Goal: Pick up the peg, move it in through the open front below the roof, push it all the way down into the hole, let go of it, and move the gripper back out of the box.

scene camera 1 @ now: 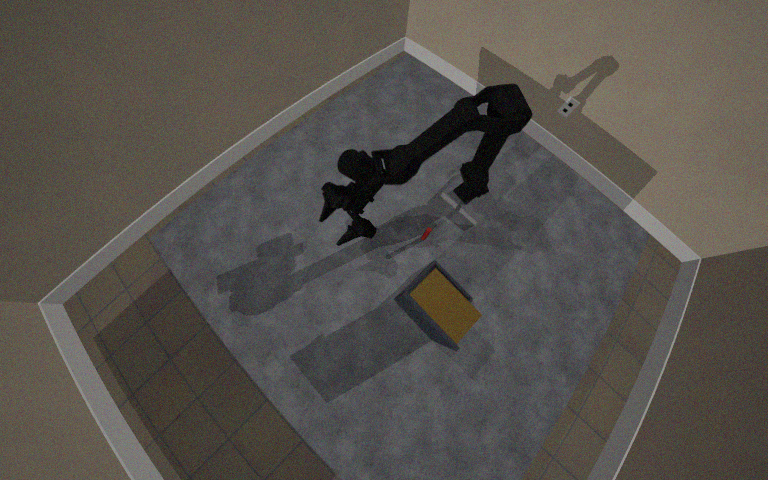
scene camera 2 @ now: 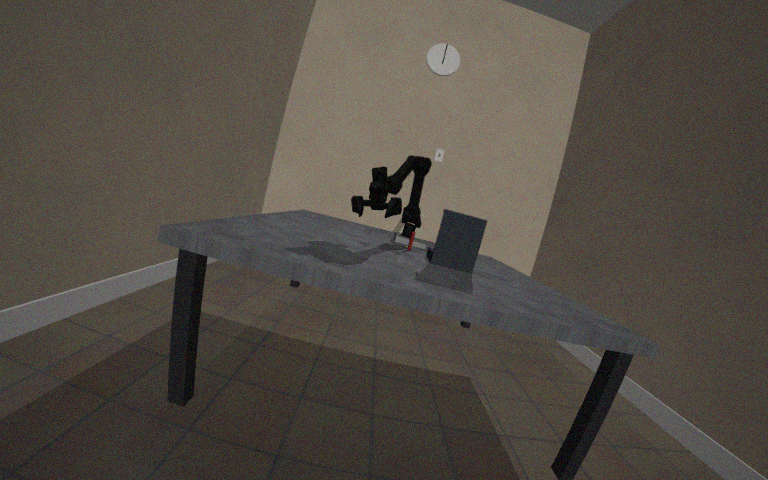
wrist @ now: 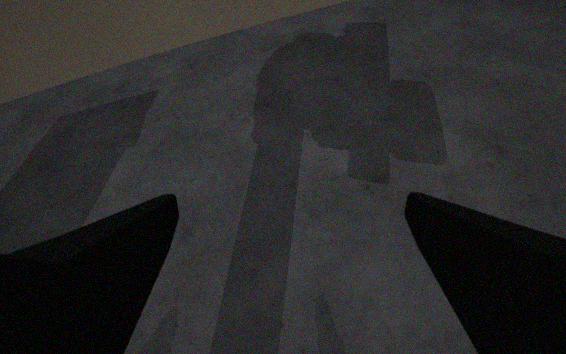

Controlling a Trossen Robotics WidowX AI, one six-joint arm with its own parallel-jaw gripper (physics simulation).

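Pixels of known places: gripper, between the fingertips: [scene camera 1: 328, 232] [scene camera 2: 372, 216] [wrist: 293, 204]; arm's base, origin of its link: [scene camera 1: 465, 192] [scene camera 2: 406, 236].
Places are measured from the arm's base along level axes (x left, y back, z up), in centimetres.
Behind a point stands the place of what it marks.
The red peg [scene camera 1: 426, 233] {y -21.7, x 3.1, z 2.7 cm} [scene camera 2: 411, 241] {y -21.7, x 3.0, z 0.6 cm} stands upright on the table, between the arm's base and the box. The box [scene camera 1: 421, 319] {y -40.0, x 19.3, z 11.3 cm} [scene camera 2: 459, 240] {y -39.9, x 19.9, z 7.4 cm} has dark grey walls and a yellow-orange roof [scene camera 1: 446, 305] {y -34.8, x 19.6, z 16.9 cm}. Its open front and the hole cannot be made out in these views. My gripper [scene camera 1: 329, 232] {y -44.7, x -12.2, z 7.9 cm} [scene camera 2: 374, 215] {y -44.7, x -12.2, z 7.9 cm} [wrist: 293, 204] {y -44.7, x -12.2, z 7.9 cm} is open and empty. It hangs above the table, to the left of the peg in both scene views and apart from it. The peg and the box do not show in the wrist view.
The arm's base sits on a light bracket [scene camera 1: 467, 217] {y -4.4, x 6.7, z -2.6 cm} close behind the peg. The grey table [scene camera 1: 509, 396] {y -32.0, x 54.3, z -3.3 cm} [scene camera 2: 362, 285] {y -86.4, x -3.8, z -4.6 cm} bears them all, and its edge shows at the upper left of the wrist view. Shadows of the arm and the box fall across the table top.
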